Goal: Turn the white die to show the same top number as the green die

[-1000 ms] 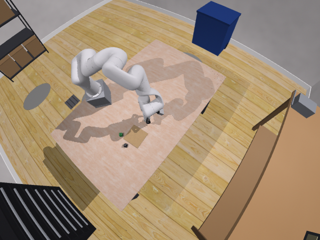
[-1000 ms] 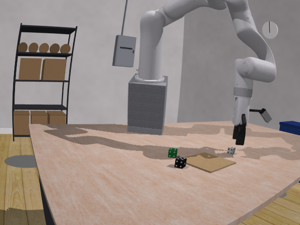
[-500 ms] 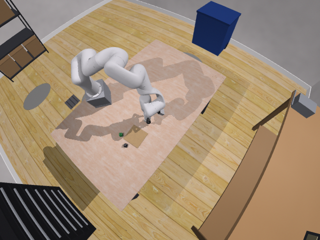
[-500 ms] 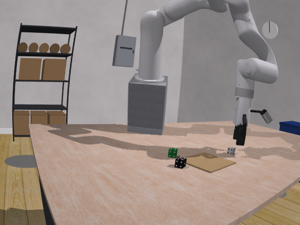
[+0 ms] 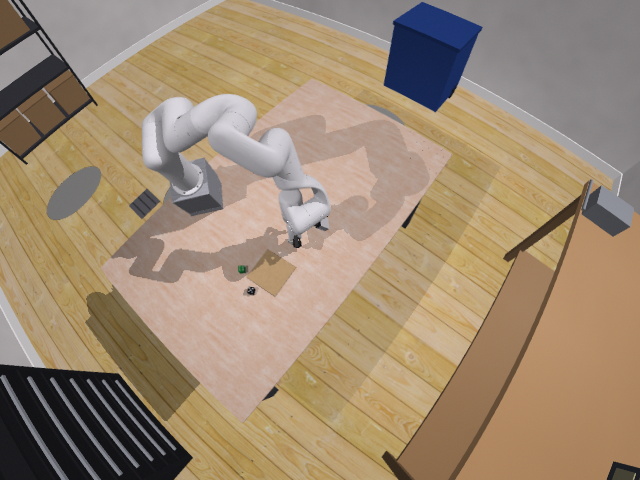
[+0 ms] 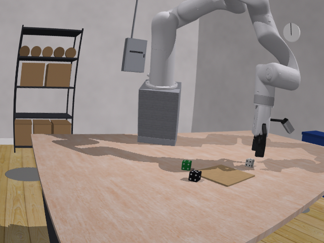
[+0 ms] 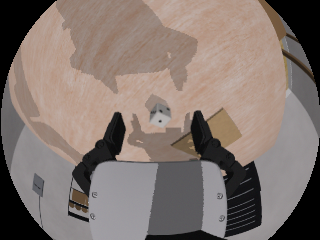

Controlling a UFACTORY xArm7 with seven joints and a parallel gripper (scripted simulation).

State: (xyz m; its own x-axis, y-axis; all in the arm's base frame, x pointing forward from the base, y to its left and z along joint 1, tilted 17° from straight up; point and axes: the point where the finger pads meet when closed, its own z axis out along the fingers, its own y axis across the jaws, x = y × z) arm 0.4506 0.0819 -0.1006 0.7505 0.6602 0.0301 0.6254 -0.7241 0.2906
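My gripper is now 2 cm past the white die, 2 cm to the left of it and 4 cm above it. From my hand the other things lie so: green die (11 cm behind, 23 cm to the right, 4 cm below); then brown mat (1 cm behind, 17 cm to the right, 5 cm below); then black die (2 cm behind, 27 cm to the right, 4 cm below).
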